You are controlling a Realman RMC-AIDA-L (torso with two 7-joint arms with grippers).
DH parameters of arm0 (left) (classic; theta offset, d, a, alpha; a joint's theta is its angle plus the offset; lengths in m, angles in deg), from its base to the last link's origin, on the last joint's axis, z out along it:
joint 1: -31.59 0.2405 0 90
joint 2: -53.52 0 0 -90
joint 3: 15.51 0.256 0 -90
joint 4: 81.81 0 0 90
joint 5: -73.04 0.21 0 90
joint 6: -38.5 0 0 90
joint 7: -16.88 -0.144 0 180
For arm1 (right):
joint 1: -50.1 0.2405 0 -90
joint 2: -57.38 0 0 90
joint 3: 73.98 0.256 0 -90
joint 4: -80.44 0 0 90
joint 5: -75.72 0.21 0 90
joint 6: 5.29 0 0 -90
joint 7: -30.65 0.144 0 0
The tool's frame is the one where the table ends.
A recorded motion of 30 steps. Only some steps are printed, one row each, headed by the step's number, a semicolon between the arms.
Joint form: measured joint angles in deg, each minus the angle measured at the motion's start. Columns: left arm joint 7, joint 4, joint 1, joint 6, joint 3, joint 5, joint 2; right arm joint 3, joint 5, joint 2, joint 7, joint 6, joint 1, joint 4.
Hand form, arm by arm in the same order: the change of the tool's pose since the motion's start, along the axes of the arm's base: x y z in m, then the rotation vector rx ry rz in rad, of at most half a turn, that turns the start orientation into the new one. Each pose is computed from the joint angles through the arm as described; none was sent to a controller.
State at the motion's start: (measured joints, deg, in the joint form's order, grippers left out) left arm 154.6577 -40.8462 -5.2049 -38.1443 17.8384 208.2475 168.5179; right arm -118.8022 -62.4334 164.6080 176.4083 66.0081 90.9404 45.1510
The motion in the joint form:
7: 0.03 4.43 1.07 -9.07 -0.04 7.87 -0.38; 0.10 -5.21 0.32 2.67 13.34 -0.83 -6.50
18: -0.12 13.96 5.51 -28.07 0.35 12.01 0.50; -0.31 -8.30 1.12 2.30 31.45 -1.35 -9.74
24: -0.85 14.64 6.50 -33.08 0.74 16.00 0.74; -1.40 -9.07 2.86 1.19 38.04 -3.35 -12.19
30: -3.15 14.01 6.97 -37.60 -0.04 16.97 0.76; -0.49 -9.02 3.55 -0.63 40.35 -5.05 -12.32
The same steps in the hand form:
7: -0.0079 -0.0231 0.0085 -0.1488 0.0853 -0.0171; -0.0088 -0.0235 0.0072 -0.1693 -0.0130 -0.0146
18: -0.0069 -0.0762 0.0226 -0.3766 0.0667 -0.0342; -0.0221 -0.0656 0.0028 -0.4573 0.0399 -0.0302
24: -0.0124 -0.0964 0.0216 -0.4858 0.0794 -0.0104; -0.0231 -0.0903 -0.0045 -0.5763 0.0665 -0.0317
30: -0.0115 -0.1108 0.0210 -0.5583 0.0391 -0.0324; -0.0181 -0.1044 -0.0074 -0.6107 0.1072 -0.0312

